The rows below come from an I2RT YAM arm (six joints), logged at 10 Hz.
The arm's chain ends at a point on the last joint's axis. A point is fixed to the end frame.
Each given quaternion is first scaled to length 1.
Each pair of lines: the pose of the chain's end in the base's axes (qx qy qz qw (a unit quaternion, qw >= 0); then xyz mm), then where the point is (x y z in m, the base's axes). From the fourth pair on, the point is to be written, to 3 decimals.
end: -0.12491 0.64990 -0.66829 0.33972 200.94 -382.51 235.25
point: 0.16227 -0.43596 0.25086
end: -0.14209 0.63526 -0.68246 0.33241 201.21 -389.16 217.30
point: 0.16322 -0.44197 0.23637
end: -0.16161 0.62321 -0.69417 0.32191 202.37 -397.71 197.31
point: 0.16530 -0.44977 0.21994
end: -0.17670 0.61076 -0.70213 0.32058 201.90 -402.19 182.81
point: 0.166 -0.454 0.208
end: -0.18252 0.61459 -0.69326 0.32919 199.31 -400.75 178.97
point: 0.165 -0.454 0.203
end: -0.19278 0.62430 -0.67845 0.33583 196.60 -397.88 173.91
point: 0.164 -0.452 0.197
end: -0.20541 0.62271 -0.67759 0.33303 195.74 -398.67 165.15
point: 0.164 -0.453 0.190
